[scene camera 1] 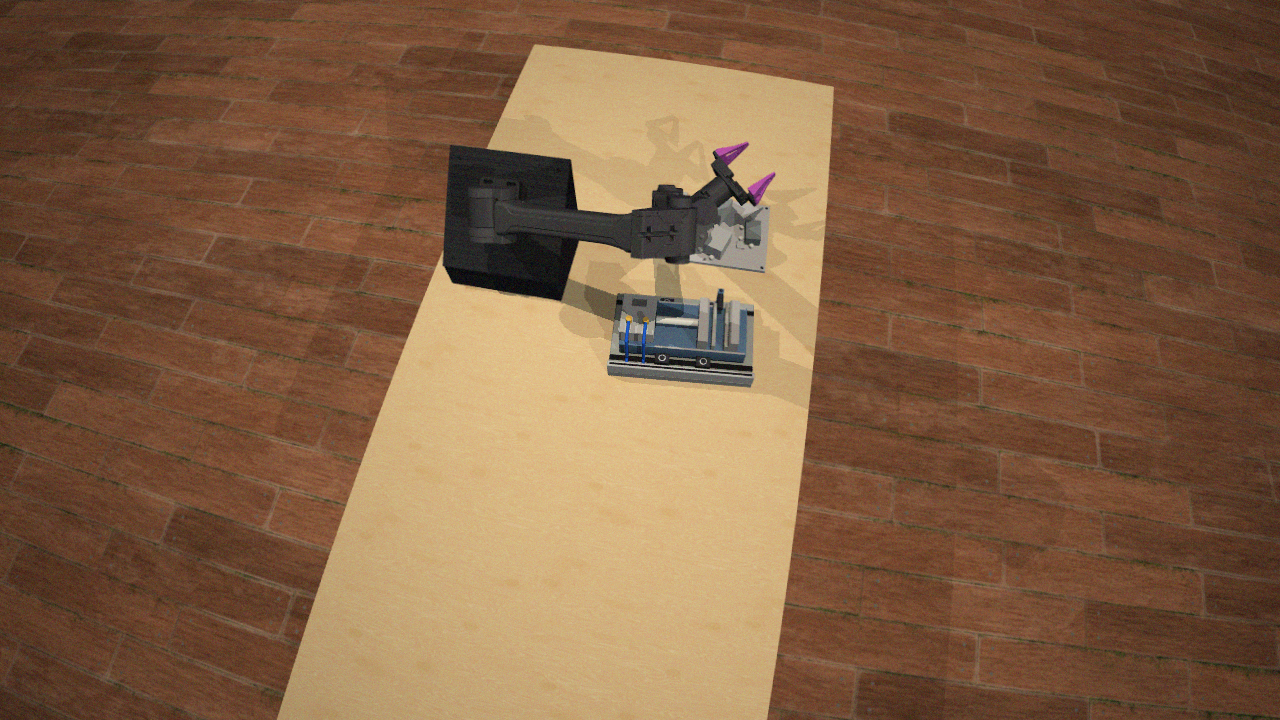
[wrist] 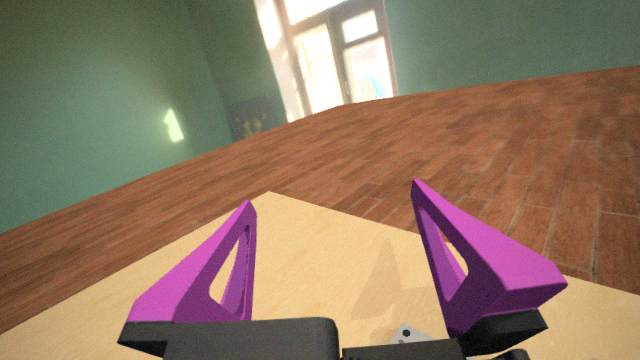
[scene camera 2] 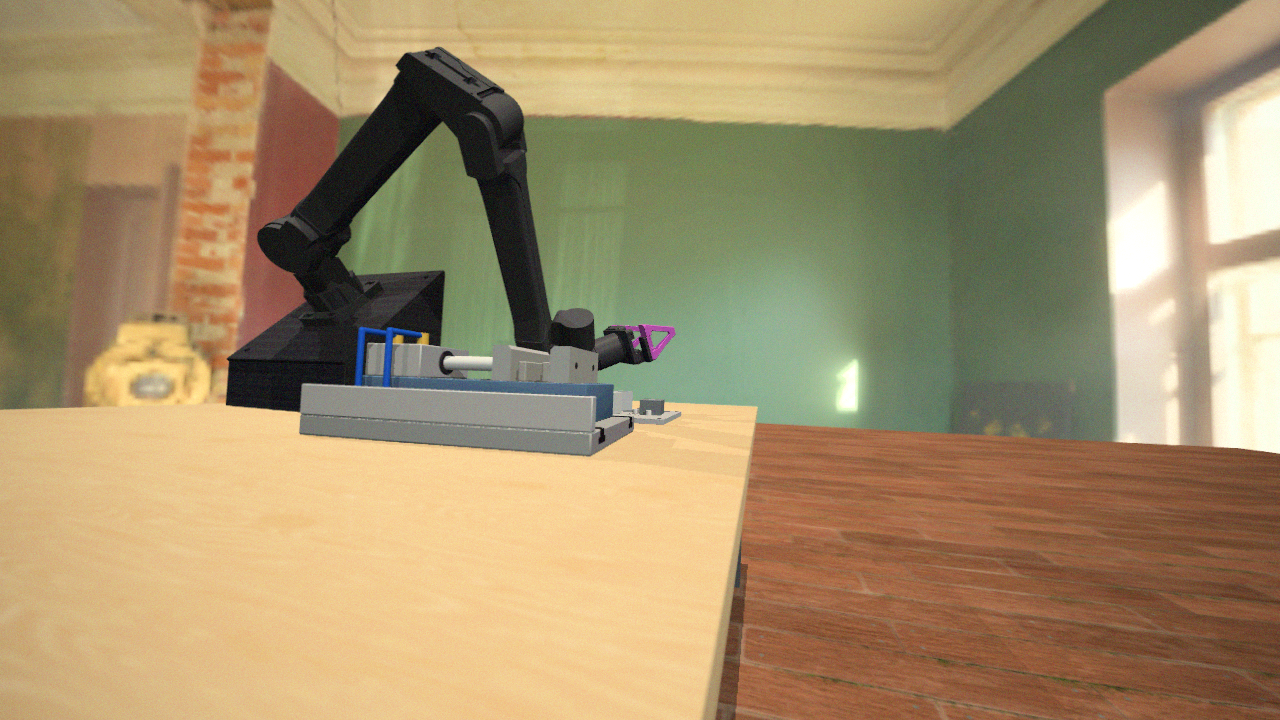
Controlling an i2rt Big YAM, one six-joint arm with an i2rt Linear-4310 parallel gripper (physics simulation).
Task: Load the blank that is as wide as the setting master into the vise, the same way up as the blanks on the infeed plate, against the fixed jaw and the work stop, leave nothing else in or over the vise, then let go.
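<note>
Scene camera 1: grey infeed plate [scene camera 1: 747, 259], plus my gripper [scene camera 1: 761, 158]. Scene camera 2: my gripper [scene camera 2: 661, 330], open, holding nothing. Wrist view: gripper [wrist: 330, 196] again.
</note>
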